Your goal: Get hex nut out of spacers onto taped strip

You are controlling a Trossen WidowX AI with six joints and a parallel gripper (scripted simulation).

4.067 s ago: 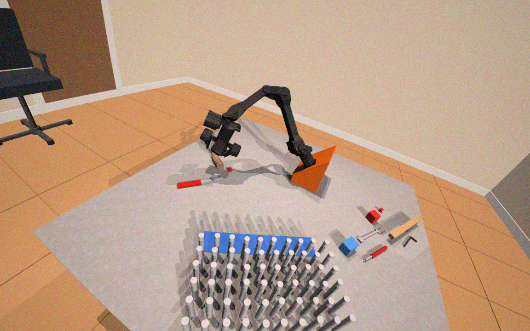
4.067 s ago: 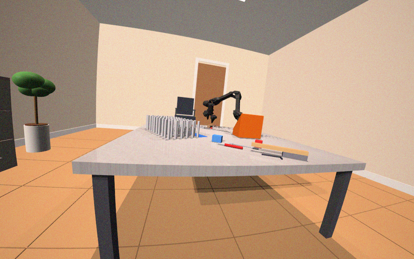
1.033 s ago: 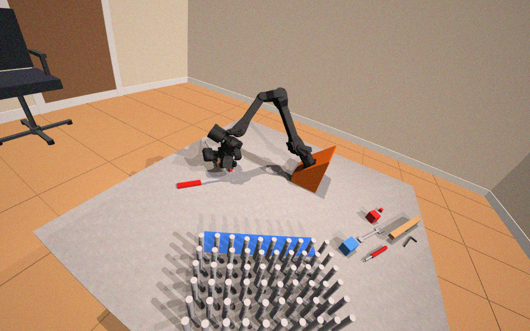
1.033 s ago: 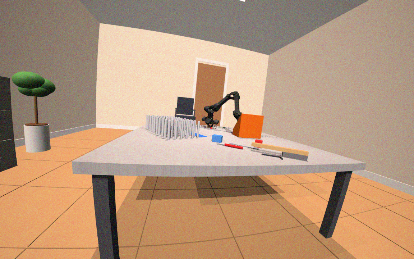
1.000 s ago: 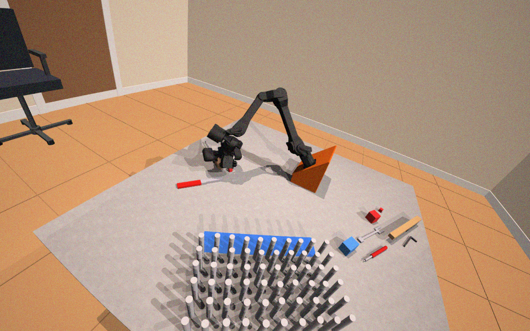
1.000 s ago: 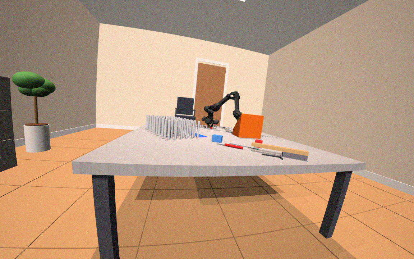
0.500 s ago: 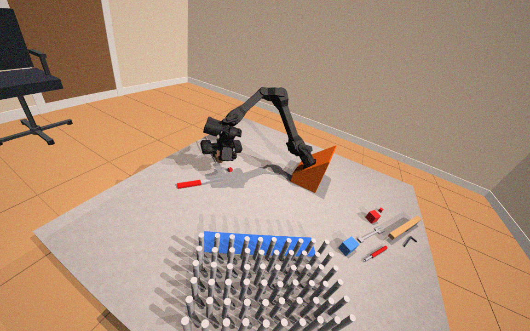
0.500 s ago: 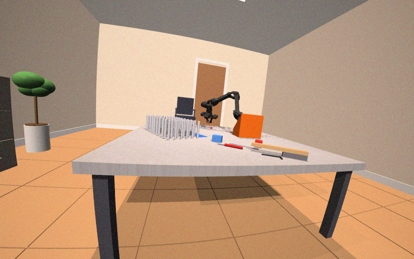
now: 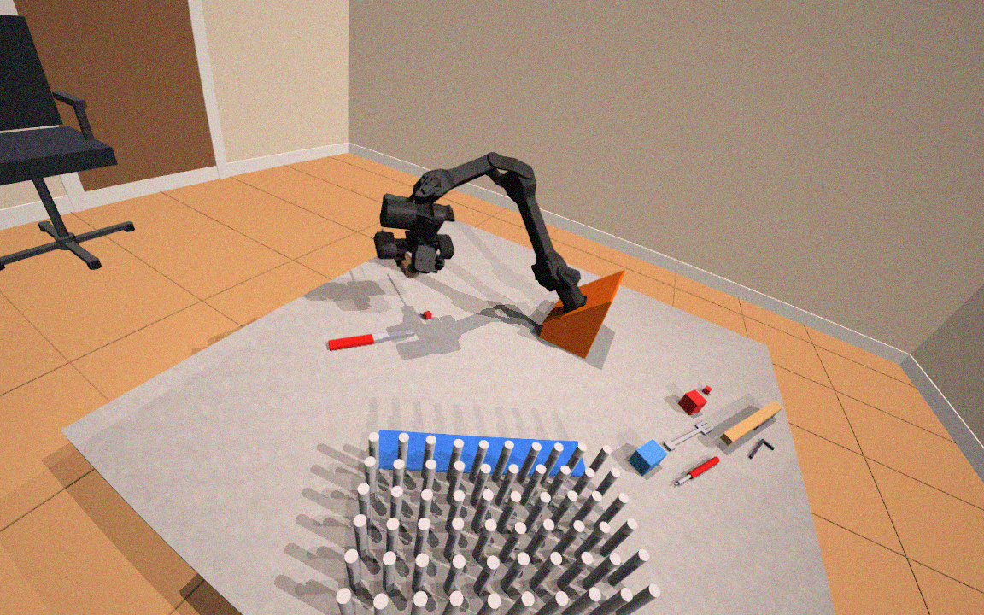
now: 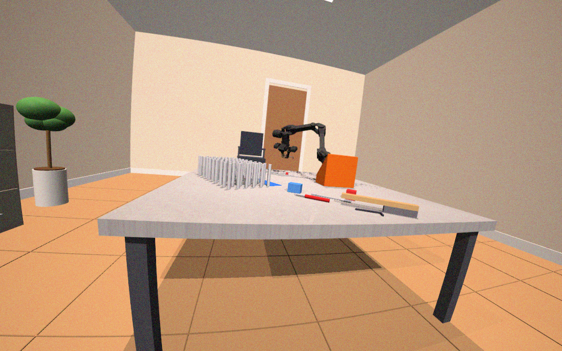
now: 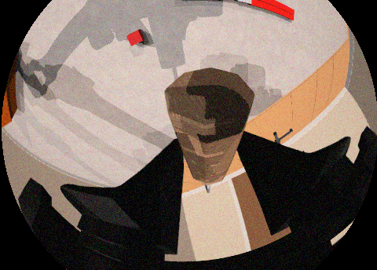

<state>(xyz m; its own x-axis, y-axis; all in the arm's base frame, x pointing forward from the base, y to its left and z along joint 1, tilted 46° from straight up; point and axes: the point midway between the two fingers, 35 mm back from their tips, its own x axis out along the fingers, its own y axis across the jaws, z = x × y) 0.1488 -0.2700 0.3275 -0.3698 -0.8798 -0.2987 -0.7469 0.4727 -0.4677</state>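
Now: gripper tip 80 mm to the left of the hook tool and 70 mm past it. From my gripper tip the other things lie so: blue cube (670 mm to the left, 190 mm ahead, 120 mm below); small wrench (780 mm to the left, 130 mm below, 70 mm ahead); blue taped strip (360 mm to the left, 320 mm ahead, 140 mm below).
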